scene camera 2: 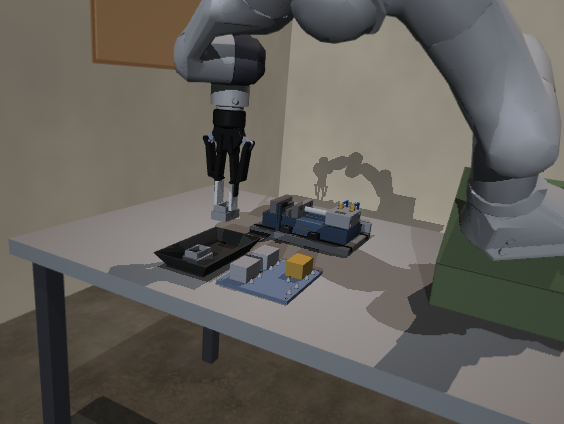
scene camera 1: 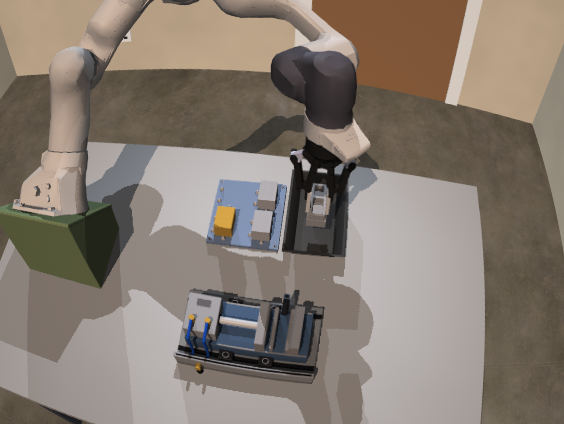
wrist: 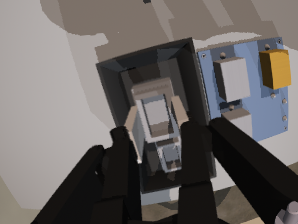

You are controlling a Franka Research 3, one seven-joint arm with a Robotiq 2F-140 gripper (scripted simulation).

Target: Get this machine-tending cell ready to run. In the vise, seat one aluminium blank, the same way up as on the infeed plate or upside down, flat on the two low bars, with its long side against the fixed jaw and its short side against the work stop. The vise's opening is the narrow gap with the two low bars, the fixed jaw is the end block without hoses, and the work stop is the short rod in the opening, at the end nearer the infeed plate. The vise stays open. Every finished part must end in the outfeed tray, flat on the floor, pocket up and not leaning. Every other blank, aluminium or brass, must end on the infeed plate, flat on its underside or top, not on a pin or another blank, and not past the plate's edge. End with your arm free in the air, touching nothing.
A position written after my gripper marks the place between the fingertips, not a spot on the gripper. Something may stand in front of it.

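Observation:
My gripper shows in scene camera 2 (scene camera 2: 225,208), and you'd also get it in scene camera 1 (scene camera 1: 317,208) and in the wrist view (wrist: 157,113). I can see a brass blank (wrist: 271,61) as well, there's an aluminium blank (wrist: 231,73), and there's a finished part (wrist: 156,116) too.

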